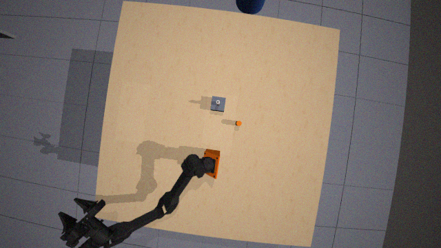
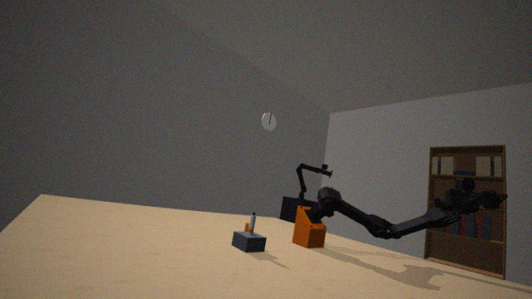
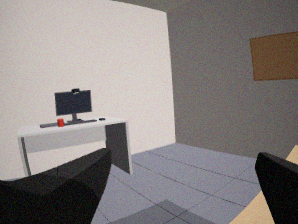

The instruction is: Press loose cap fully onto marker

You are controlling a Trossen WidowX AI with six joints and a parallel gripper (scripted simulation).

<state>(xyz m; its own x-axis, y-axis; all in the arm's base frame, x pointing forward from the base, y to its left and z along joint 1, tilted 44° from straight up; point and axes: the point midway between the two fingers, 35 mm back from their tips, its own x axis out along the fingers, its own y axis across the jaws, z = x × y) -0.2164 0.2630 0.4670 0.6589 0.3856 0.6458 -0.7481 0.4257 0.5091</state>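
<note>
My gripper tip is 400 mm short of the orange cap, 660 mm to the left of it and 250 mm above it. The rest, counted from my gripper tip: holder block: 490 mm ahead, 540 mm to the right, 260 mm below.
</note>
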